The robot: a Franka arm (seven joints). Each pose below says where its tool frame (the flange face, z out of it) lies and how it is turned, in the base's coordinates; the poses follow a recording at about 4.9 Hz.
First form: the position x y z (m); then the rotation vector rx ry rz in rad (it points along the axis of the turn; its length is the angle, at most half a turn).
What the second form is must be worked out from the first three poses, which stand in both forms.
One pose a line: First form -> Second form
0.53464 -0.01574 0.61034 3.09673 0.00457 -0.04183 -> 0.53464 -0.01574 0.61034 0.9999 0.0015 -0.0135 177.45
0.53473 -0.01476 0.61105 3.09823 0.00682 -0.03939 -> 0.53473 -0.01476 0.61105 0.9999 0.0022 -0.0127 177.53
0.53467 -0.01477 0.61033 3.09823 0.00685 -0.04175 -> 0.53467 -0.01477 0.61033 0.9999 0.0022 -0.0135 177.53
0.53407 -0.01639 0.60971 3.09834 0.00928 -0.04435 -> 0.53407 -0.01639 0.60971 0.9999 0.0030 -0.0143 177.54
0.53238 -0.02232 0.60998 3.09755 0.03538 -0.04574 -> 0.53238 -0.02232 0.60998 0.9998 0.0114 -0.0148 177.51
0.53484 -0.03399 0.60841 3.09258 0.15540 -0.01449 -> 0.53484 -0.03399 0.60841 0.9987 0.0502 -0.0047 177.42
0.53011 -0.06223 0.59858 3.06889 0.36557 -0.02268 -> 0.53011 -0.06223 0.59858 0.9930 0.1183 -0.0073 177.08
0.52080 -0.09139 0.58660 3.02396 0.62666 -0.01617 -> 0.52080 -0.09139 0.58660 0.9792 0.2029 -0.0052 176.94
